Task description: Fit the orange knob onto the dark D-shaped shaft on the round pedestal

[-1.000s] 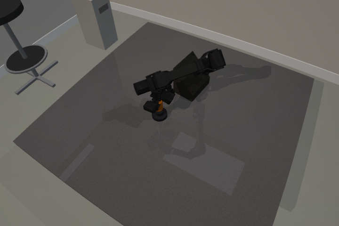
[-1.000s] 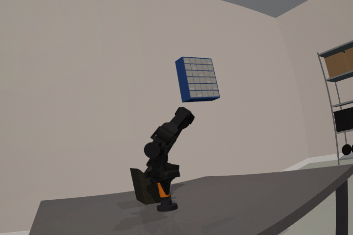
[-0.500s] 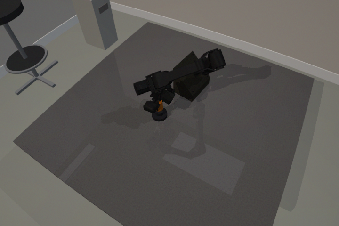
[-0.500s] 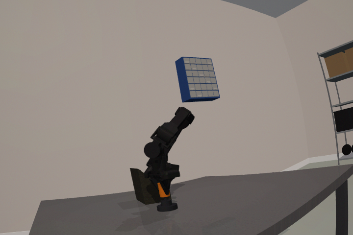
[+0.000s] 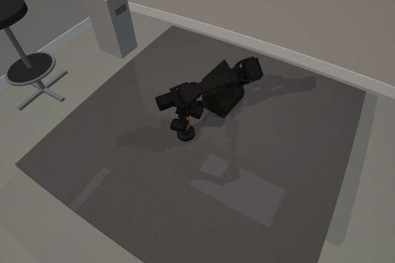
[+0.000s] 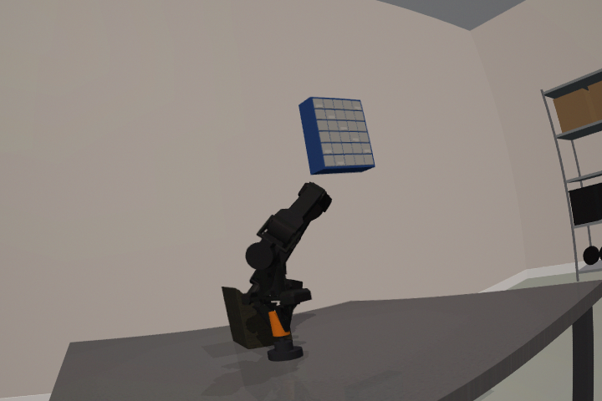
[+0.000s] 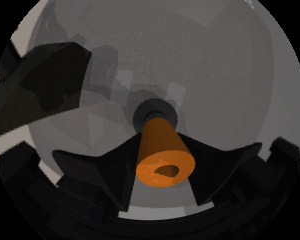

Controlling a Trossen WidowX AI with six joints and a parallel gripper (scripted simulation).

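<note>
My gripper tip is 20 mm below the orange knob. From my gripper tip the other things lie so: pedestal: 40 mm below.
</note>
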